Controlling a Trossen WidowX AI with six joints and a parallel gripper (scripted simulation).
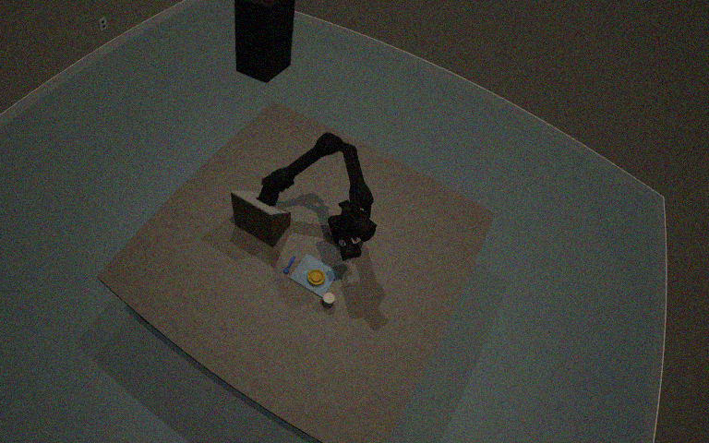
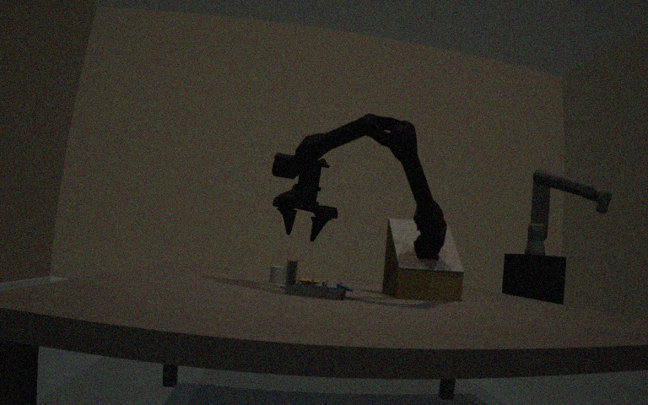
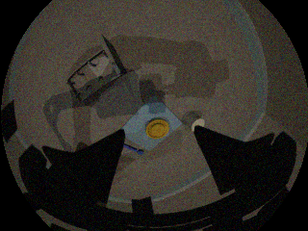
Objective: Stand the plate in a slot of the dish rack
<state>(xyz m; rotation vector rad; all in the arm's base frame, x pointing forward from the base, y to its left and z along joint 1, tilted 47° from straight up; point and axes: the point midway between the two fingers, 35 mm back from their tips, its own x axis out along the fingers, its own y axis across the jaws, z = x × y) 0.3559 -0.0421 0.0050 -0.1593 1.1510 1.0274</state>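
My gripper tip is 4 cm past the yellow plate, 8 cm to the left of it and 12 cm above it. Round my gripper tip: light blue mat 6 cm behind, 7 cm to the right, 14 cm below; then dish rack 4 cm behind, 13 cm to the left, 12 cm below; then small pale cup 5 cm ahead, 14 cm to the right, 12 cm below.
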